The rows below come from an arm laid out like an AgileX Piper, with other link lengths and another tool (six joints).
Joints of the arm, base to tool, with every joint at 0 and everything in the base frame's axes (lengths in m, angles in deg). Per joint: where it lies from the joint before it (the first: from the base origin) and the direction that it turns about. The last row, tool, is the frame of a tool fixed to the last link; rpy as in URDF.
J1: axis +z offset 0 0 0.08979
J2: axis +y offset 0 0 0
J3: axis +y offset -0.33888 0 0.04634
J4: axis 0.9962 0 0.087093 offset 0.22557 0 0.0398
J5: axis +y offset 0 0 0
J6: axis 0.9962 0 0.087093 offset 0.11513 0 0.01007
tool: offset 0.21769 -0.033 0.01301 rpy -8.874 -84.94 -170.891
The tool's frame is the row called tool.
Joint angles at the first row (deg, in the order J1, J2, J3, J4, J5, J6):
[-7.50, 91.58, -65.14, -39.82, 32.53, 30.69]
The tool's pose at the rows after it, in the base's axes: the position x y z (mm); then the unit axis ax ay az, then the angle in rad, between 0 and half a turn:
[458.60 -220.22 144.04 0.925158 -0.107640 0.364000 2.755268]
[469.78 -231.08 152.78 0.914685 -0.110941 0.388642 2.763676]
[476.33 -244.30 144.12 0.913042 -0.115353 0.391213 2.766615]
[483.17 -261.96 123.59 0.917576 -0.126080 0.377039 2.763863]
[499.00 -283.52 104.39 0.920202 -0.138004 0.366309 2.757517]
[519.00 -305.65 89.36 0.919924 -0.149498 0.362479 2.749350]
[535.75 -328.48 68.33 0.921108 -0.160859 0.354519 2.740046]
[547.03 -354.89 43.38 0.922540 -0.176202 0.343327 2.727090]
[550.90 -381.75 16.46 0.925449 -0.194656 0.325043 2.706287]
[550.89 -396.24 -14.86 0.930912 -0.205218 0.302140 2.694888]
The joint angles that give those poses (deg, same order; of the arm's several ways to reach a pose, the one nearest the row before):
[-10.08, 91.58, -65.09, -39.82, 29.41, 30.81]
[-12.54, 91.88, -65.09, -40.21, 25.11, 30.81]
[-14.83, 93.79, -65.09, -40.61, 22.13, 30.81]
[-16.79, 97.71, -66.78, -40.69, 21.20, 30.81]
[-18.54, 103.09, -70.86, -40.74, 20.88, 30.81]
[-19.96, 108.60, -76.11, -40.79, 20.84, 30.88]
[-21.33, 114.36, -81.40, -40.84, 21.11, 30.88]
[-22.93, 120.25, -86.87, -40.90, 21.84, 30.95]
[-24.30, 126.01, -92.70, -40.90, 24.05, 30.95]
[-24.85, 130.98, -96.87, -40.89, 26.07, 30.94]

